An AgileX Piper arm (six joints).
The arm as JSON. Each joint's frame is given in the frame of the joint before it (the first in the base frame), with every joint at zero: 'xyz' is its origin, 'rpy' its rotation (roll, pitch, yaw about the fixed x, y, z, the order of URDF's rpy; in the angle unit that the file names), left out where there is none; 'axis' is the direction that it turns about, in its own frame. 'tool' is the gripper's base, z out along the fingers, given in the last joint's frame.
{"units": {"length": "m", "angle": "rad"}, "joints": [
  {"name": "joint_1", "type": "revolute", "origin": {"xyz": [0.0, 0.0, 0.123]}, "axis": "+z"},
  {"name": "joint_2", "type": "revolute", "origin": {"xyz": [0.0, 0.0, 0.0]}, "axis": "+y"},
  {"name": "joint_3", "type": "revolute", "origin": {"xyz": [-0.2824, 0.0, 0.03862]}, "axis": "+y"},
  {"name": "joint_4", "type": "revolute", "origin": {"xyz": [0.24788, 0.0, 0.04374]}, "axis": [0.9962, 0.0, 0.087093]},
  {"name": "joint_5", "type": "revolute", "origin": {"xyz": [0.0, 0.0, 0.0]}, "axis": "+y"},
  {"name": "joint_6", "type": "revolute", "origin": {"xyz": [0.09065, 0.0, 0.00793]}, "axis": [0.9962, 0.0, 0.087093]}
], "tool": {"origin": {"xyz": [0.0, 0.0, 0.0], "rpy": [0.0, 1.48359, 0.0]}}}
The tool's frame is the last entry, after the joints.
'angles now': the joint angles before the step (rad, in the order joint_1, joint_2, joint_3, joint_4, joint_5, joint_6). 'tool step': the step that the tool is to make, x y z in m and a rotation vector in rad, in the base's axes. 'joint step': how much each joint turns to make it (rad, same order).
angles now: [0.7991 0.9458 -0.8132 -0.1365 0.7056 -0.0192]
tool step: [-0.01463 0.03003 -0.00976 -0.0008 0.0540 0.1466]
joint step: [0.1471 0.0574 0.0000 0.0408 -0.0223 0.0000]
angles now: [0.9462 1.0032 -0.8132 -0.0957 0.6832 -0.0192]
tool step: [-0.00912 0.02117 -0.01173 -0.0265 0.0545 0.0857]
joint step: [0.0846 0.0626 -0.0018 0.0362 -0.0091 -0.0073]
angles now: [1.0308 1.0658 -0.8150 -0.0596 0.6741 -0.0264]
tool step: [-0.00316 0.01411 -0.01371 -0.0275 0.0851 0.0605]
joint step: [0.0142 0.0629 0.0000 0.1202 0.0041 -0.0909]
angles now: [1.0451 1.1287 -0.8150 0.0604 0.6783 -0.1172]
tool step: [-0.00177 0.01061 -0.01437 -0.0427 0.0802 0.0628]
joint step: [0.0000 0.0621 0.0000 0.1160 0.0237 -0.1110]
